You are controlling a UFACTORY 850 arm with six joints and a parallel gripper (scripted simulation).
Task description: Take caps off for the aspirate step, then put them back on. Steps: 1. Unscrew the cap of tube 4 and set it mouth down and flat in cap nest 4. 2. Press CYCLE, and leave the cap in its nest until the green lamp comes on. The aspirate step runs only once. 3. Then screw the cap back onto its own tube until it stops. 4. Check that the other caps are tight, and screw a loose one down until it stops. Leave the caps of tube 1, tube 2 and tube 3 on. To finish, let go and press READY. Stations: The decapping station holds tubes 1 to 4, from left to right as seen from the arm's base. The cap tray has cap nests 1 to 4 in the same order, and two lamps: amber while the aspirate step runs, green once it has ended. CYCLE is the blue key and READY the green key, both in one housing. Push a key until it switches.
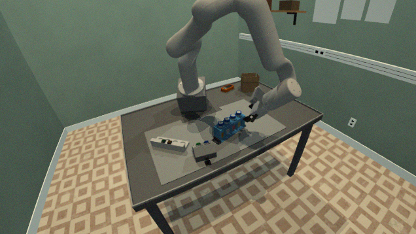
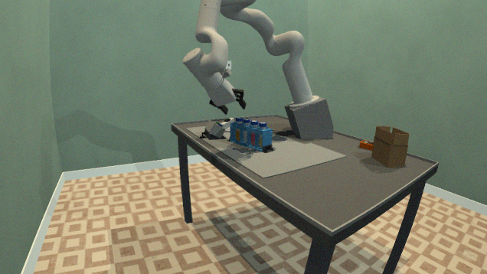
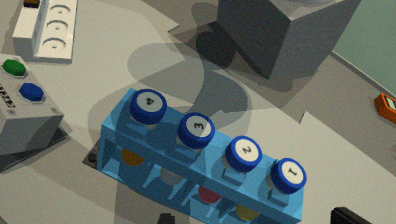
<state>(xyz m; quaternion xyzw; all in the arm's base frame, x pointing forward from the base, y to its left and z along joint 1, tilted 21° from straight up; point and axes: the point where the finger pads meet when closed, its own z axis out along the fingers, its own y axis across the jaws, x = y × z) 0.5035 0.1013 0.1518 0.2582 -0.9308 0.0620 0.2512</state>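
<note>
The blue cap marked 4 lies 10 cm behind my hand, 11 cm to the right of it and 8 cm below it. Round my hand: blue key 7 cm behind, 24 cm to the right, 12 cm below; green key 8 cm behind, 28 cm to the right, 12 cm below; grey key housing 6 cm behind, 26 cm to the right, 14 cm below.
</note>
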